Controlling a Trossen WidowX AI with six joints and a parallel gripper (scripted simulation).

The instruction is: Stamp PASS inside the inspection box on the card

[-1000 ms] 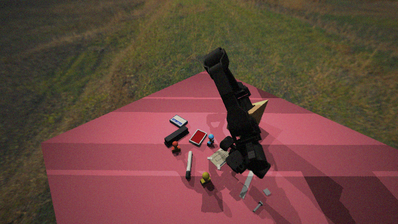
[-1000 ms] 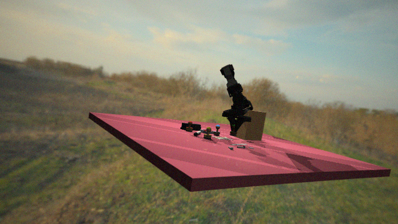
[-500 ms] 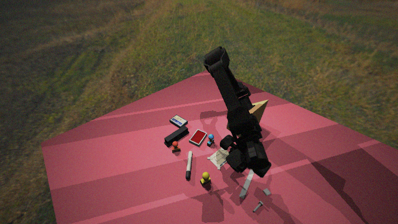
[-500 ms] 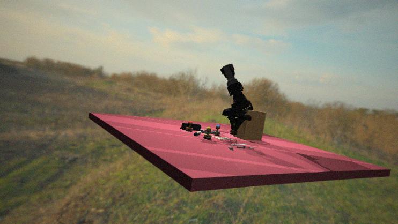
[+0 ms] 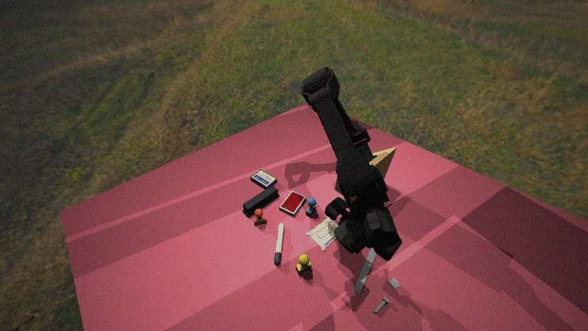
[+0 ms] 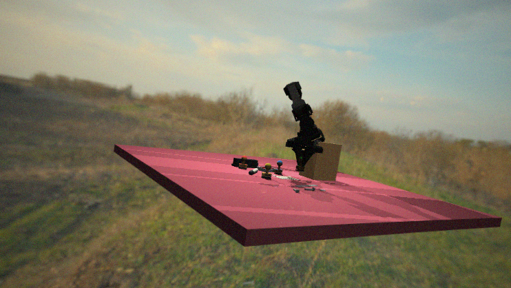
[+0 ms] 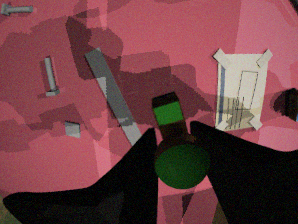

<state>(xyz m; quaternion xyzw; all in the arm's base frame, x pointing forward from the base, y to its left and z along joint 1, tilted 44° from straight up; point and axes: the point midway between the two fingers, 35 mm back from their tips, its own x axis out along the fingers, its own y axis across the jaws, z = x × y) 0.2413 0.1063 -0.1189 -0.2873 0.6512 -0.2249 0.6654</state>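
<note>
My gripper tip is 10 mm short of the red ink pad, 250 mm to the left of it and 70 mm above it. Round my gripper tip: grey strip: 10 mm behind, 50 mm to the left, 70 mm below; then cream card: 100 mm to the right, 80 mm below; then green-knobbed stamp: right at my gripper tip.
</note>
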